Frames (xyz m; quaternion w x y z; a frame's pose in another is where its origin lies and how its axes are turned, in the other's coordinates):
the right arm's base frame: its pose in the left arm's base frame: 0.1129 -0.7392 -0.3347 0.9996 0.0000 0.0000 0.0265
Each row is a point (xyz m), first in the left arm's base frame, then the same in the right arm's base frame.
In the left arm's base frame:
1: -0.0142 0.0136 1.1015
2: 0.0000 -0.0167 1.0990
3: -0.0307 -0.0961 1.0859
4: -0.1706 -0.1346 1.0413
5: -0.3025 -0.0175 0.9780
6: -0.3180 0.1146 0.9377
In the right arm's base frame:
1: -0.0870 0.7585 1.4362
2: -0.0745 0.7275 1.4337
3: -0.1093 0.6498 1.4206
4: -0.2511 0.6188 1.3760
5: -0.3766 0.7427 1.3127
6: -0.3851 0.8754 1.2724

